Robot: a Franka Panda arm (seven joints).
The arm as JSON. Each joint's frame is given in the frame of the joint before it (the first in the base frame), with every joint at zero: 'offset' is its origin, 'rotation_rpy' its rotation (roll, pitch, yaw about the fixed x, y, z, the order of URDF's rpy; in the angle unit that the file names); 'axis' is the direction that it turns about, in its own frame. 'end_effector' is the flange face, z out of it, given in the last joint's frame.
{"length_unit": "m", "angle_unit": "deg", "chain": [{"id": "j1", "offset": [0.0, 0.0, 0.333], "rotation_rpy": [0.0, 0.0, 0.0], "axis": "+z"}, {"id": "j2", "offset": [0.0, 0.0, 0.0], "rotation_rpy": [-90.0, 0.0, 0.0], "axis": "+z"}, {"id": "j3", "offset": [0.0, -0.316, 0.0], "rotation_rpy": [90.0, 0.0, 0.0], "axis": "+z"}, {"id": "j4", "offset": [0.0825, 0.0, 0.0], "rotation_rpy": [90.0, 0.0, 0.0], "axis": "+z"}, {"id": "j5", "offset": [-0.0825, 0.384, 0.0], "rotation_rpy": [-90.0, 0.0, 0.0], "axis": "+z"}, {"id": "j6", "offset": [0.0, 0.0, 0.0], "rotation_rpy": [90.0, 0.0, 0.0], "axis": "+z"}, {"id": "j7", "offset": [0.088, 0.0, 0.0], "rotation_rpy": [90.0, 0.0, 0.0], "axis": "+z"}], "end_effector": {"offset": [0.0, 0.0, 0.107], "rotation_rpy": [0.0, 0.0, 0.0]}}
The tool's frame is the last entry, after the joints.
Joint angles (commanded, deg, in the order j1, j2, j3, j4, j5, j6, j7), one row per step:
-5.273, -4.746, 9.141, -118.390, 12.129, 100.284, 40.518
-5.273, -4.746, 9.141, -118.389, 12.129, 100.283, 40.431
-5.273, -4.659, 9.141, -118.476, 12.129, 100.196, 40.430
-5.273, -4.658, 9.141, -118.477, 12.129, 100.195, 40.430
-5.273, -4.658, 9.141, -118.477, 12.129, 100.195, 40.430
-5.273, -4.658, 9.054, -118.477, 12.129, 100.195, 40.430
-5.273, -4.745, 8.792, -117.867, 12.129, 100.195, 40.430
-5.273, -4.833, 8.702, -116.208, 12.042, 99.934, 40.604
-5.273, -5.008, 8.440, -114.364, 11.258, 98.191, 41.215
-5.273, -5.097, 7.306, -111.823, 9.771, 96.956, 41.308
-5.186, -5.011, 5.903, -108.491, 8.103, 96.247, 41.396
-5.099, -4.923, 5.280, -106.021, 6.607, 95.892, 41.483
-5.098, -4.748, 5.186, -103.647, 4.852, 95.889, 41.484
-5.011, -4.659, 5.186, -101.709, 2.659, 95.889, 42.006
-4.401, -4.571, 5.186, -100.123, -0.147, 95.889, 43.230
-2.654, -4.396, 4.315, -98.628, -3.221, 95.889, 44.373
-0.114, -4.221, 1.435, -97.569, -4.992, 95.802, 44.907
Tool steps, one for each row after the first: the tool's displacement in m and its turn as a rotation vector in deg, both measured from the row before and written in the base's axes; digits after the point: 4 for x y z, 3 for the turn. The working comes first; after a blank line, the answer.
Tool pose at each row, in the base's axes (x y z in m, rotation vector in deg; the steps are taken from these numbers as rounded here):
0.5003, 0.0540, 0.4529, -162.554, 59.725, 25.063
0.5003, 0.0540, 0.4529, -162.589, 59.598, 25.055
0.4999, 0.0540, 0.4514, -162.615, 59.620, 25.437
0.4999, 0.0540, 0.4514, -162.615, 59.620, 25.442
0.4999, 0.0540, 0.4514, -162.615, 59.620, 25.442
0.5000, 0.0532, 0.4514, -162.553, 59.735, 25.436
0.5022, 0.0511, 0.4570, -162.289, 59.932, 24.415
0.5070, 0.0507, 0.4705, -162.067, 59.885, 22.266
0.5087, 0.0481, 0.4845, -162.517, 60.531, 21.606
0.5137, 0.0361, 0.5040, -163.055, 61.579, 18.912
0.5212, 0.0217, 0.5291, -163.337, 62.910, 14.461
0.5259, 0.0144, 0.5478, -163.981, 63.474, 10.818
0.5306, 0.0106, 0.5655, -165.072, 63.449, 6.769
0.5337, 0.0078, 0.5805, -166.397, 64.128, 2.955
0.5359, 0.0088, 0.5929, 167.419, -65.014, 0.791
0.5381, 0.0116, 0.6040, 165.308, -64.177, 4.483
0.5397, 0.0044, 0.6114, 163.803, -64.836, 6.537

0.0000, 0.0000, 0.0000, 0.020, -0.016, 0.083
-0.0004, 0.0000, -0.0015, 0.004, 0.259, 0.015
0.0000, 0.0000, 0.0000, 0.000, 0.003, 0.000
0.0000, 0.0000, 0.0000, 0.000, 0.000, 0.000
0.0001, -0.0008, 0.0000, 0.007, -0.001, -0.086
0.0022, -0.0021, 0.0056, 0.052, -0.697, -0.253
0.0048, -0.0004, 0.0135, -0.013, -1.461, -0.156
0.0017, -0.0026, 0.0140, -0.720, -0.232, -0.245
0.0050, -0.0120, 0.0195, -1.209, -1.460, -0.528
0.0075, -0.0144, 0.0251, -1.401, -2.575, -0.828
0.0047, -0.0073, 0.0187, -1.384, -2.033, -0.238
0.0047, -0.0038, 0.0177, -1.700, -2.198, 0.230
0.0031, -0.0028, 0.0150, -2.179, -1.821, -0.115
0.0022, 0.0010, 0.0124, -2.778, -1.500, -0.294
0.0022, 0.0028, 0.0111, -2.931, -1.427, 0.009
0.0016, -0.0072, 0.0074, -1.501, -0.887, -0.749

